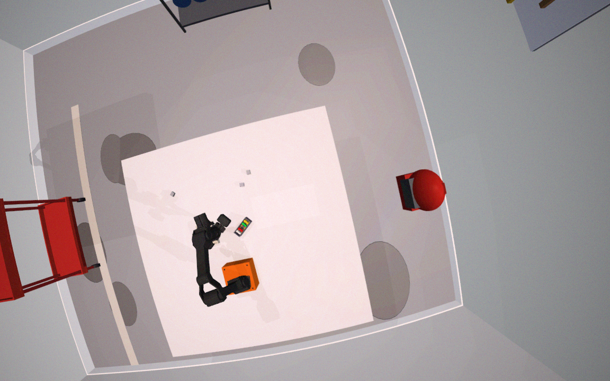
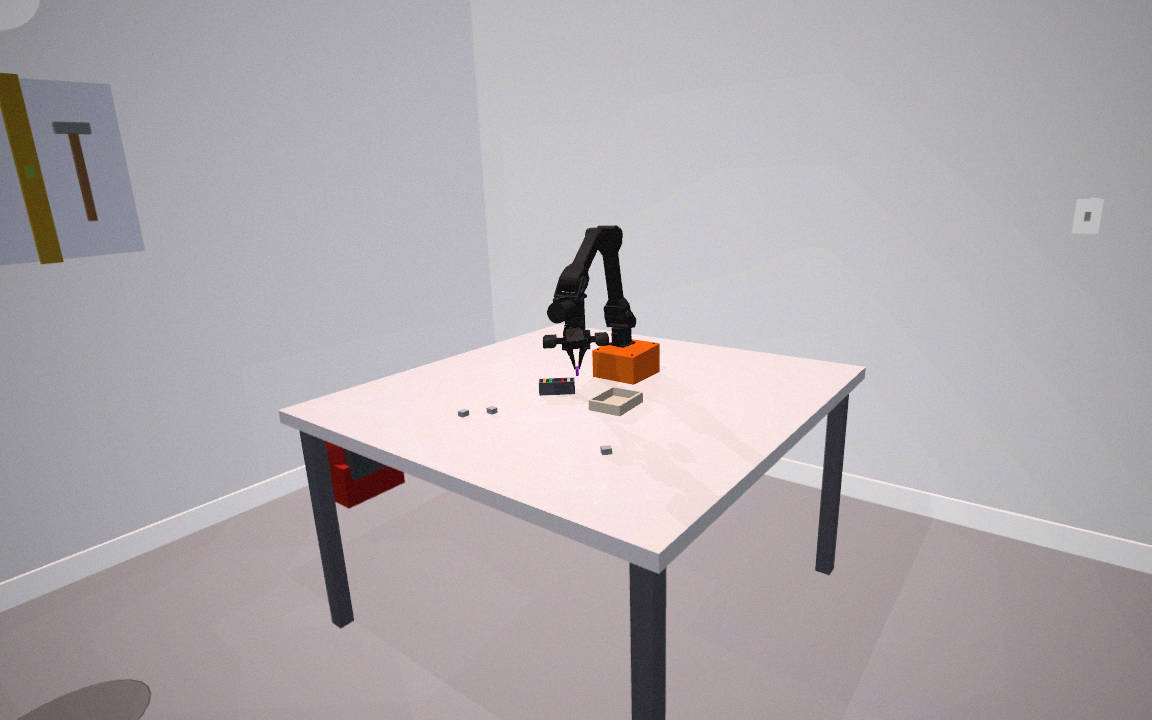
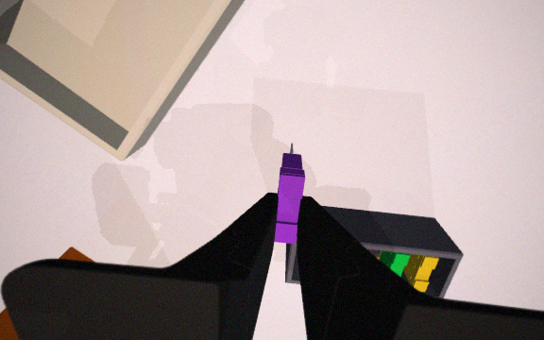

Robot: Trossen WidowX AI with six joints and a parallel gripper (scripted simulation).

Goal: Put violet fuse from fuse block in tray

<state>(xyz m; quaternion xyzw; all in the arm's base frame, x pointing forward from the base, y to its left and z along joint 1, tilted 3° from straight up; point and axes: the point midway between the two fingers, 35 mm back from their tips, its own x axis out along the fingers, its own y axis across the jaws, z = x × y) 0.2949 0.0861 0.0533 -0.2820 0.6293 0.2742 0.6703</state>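
Now: the tray 30 mm behind my gripper tip, 120 mm to the left of it and 90 mm below it. Also, from my gripper tip: violet fuse: 10 mm below.
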